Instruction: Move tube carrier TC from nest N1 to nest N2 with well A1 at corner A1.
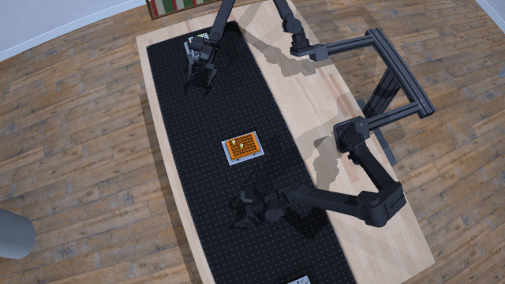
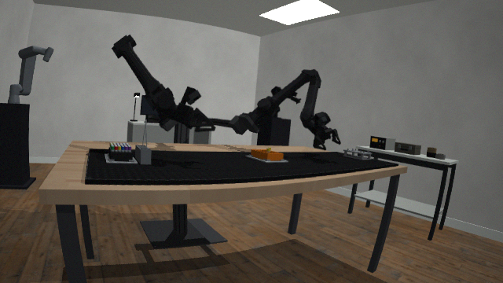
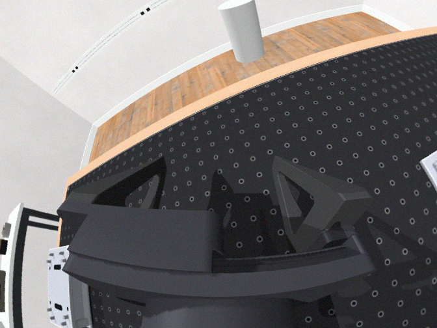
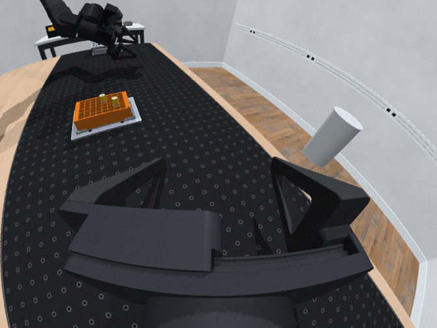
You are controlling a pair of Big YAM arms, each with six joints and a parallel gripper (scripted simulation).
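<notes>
The orange tube carrier TC lies 12 cm behind my left hand, 30 cm to the right of it and 6 cm below it. Round my left hand: raised nest N2: 11 cm behind, 39 cm to the left, 5 cm below; grey nest N1: 12 cm behind, 30 cm to the right, 8 cm below; grey holder H1: 6 cm behind, 87 cm to the right, 7 cm below.
</notes>
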